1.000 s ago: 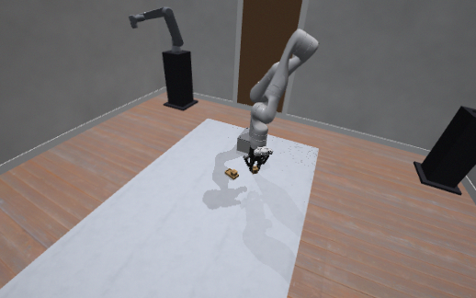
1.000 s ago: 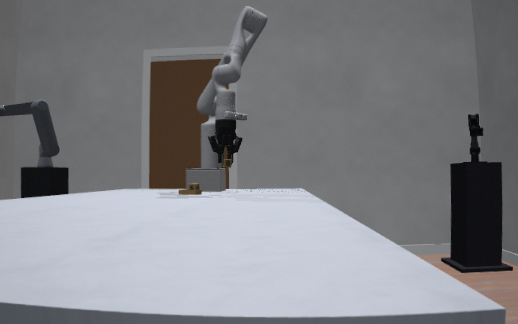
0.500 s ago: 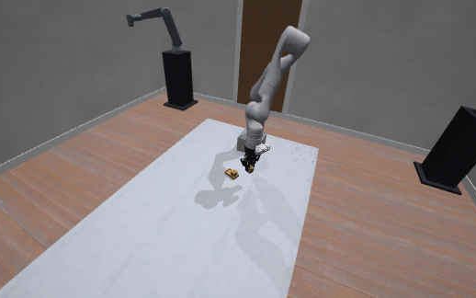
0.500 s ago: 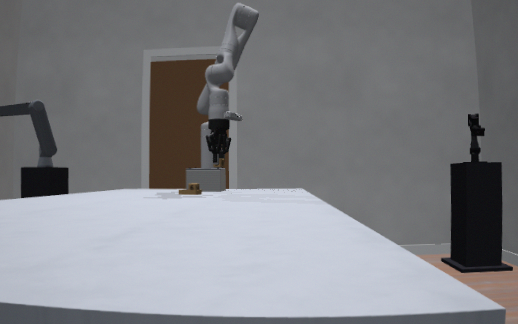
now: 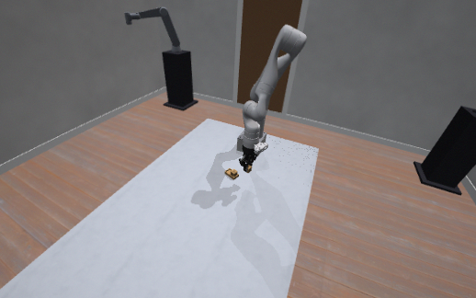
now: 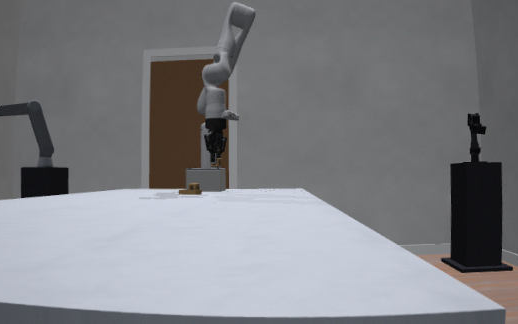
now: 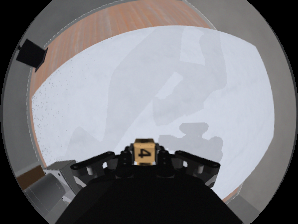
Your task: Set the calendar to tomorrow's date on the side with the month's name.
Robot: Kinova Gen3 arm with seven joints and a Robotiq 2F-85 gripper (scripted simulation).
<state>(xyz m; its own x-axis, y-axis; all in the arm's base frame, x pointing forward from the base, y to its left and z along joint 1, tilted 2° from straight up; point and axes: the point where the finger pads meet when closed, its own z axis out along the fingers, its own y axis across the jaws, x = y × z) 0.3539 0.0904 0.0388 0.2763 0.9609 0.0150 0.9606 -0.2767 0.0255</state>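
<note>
Right now my hand is 12 cm above the wooden calendar tray, 10 cm to the left of it and 3 cm past it. Round my hand: wooden digit cube: 1 cm below.
</note>
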